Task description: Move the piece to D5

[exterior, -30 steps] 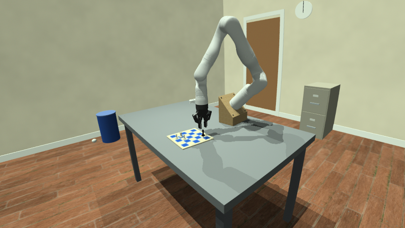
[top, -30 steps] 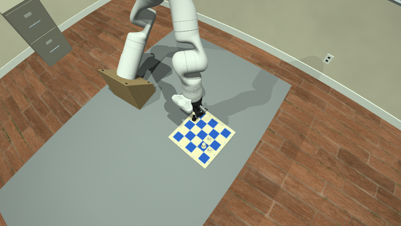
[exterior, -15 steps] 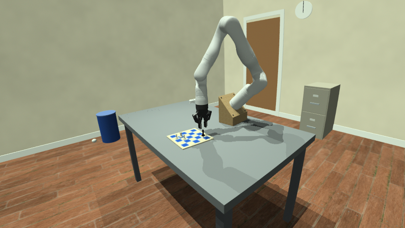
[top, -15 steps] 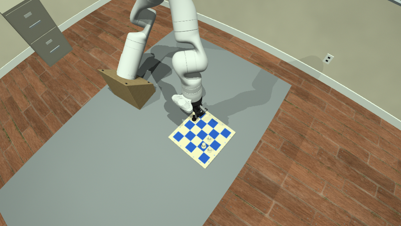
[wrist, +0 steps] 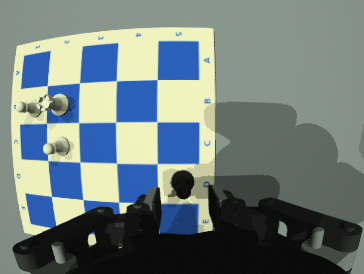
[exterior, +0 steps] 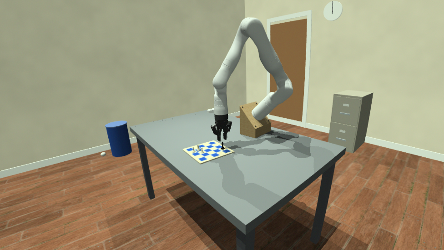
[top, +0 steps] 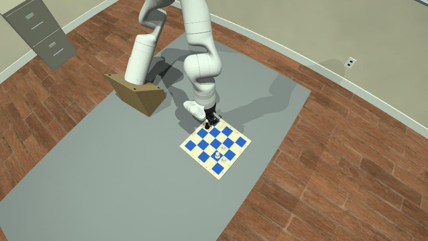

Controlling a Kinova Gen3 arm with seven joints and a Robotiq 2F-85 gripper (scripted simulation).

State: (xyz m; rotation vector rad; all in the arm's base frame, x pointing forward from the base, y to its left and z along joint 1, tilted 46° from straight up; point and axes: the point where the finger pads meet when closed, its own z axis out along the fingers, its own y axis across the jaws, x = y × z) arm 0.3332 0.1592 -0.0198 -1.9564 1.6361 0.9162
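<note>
My hand is 5 cm above the black pawn. Also, from my hand: chessboard 8 cm ahead, 3 cm to the right, 7 cm below.
</note>
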